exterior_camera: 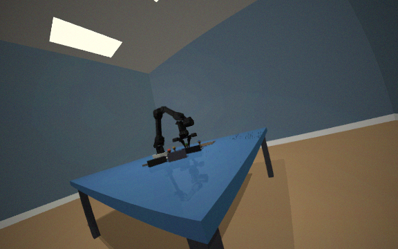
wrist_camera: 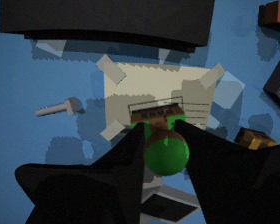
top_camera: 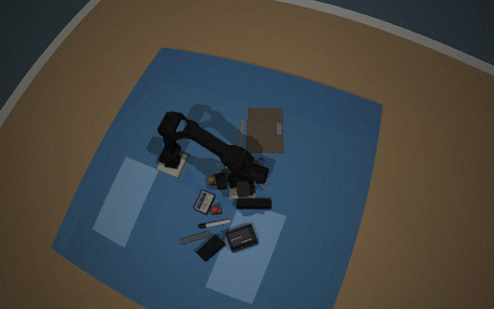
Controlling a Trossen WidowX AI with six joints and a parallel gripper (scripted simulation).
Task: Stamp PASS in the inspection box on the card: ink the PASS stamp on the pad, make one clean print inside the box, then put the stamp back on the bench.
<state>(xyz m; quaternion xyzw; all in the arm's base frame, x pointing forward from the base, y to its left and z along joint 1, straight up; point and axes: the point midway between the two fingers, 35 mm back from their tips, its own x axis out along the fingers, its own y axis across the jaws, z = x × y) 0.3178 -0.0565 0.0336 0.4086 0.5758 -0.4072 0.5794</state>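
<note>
My gripper tip is now 30 mm above the card and 10 mm to the left of it. Round my gripper tip: blue-knob stamp: 110 mm to the left, 60 mm ahead, 10 mm below; then long black bar: 70 mm to the right, 60 mm ahead, 10 mm below; then orange stamp: 120 mm behind, 10 mm below.
</note>
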